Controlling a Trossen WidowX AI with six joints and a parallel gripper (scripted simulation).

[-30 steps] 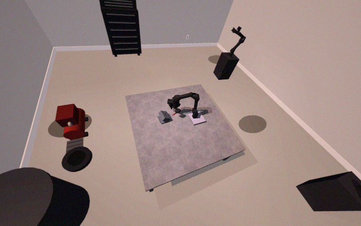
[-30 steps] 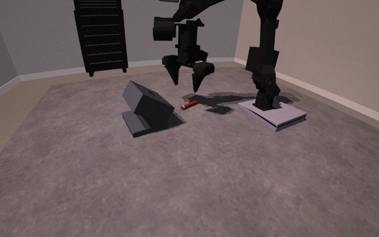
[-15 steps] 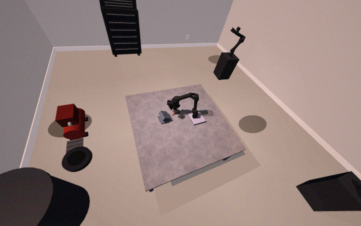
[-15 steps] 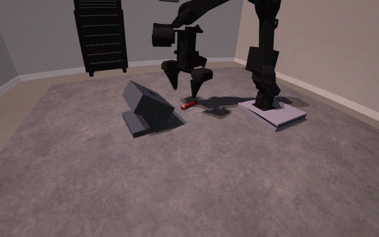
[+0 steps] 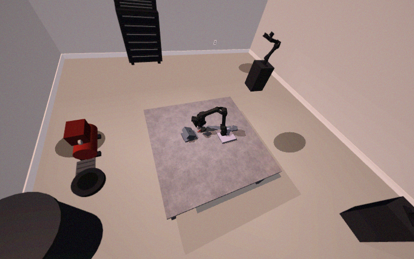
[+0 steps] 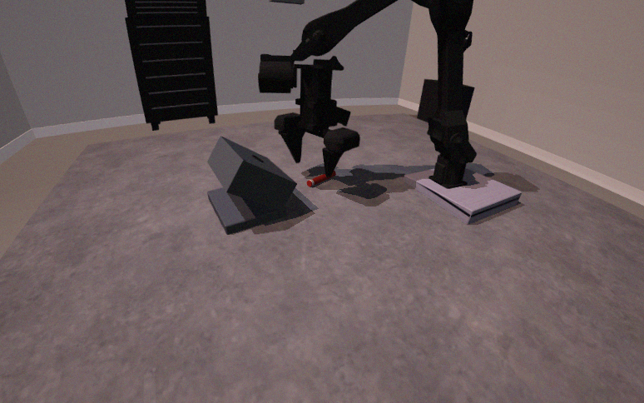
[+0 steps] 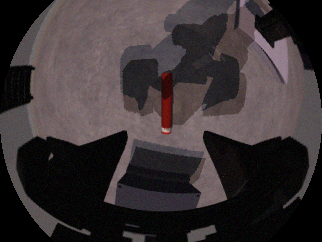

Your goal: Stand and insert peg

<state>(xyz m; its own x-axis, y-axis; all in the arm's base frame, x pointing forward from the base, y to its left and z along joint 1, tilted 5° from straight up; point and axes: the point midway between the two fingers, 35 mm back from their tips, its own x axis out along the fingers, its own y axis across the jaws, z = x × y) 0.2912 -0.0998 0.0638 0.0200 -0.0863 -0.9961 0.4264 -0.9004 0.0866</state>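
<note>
My gripper tip is 10 mm past the red peg and 30 mm above it. The rest, counted from my gripper tip: grey base plate: 150 mm ahead, 50 mm to the left, 30 mm below; dark sloped panel: 140 mm ahead, 40 mm to the left, 30 mm above.
</note>
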